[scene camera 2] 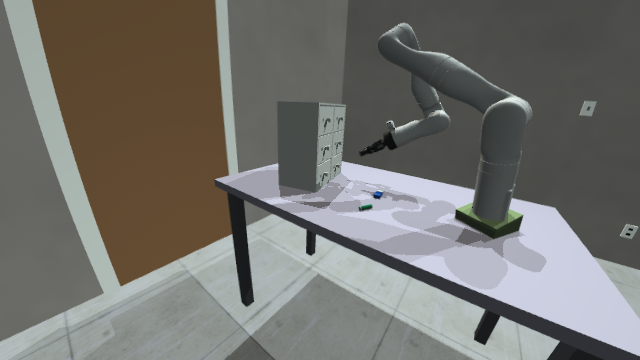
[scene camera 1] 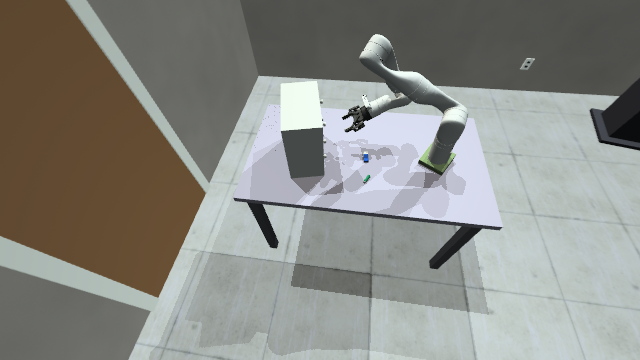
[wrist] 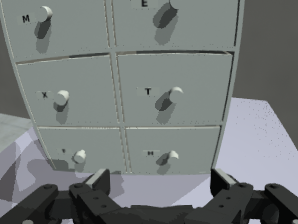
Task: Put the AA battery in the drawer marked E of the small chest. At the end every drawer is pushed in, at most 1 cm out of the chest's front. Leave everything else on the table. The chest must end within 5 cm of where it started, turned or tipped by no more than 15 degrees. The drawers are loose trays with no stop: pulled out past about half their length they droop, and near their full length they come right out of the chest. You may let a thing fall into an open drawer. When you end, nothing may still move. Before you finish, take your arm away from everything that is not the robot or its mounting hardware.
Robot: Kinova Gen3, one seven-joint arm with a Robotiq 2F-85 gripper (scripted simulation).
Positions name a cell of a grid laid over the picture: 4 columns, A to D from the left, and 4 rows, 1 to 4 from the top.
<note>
In view: my gripper (wrist: C4) and a grey chest (scene camera 2: B2).
The grey chest is seen too in scene camera 1 (scene camera 1: B2).
</note>
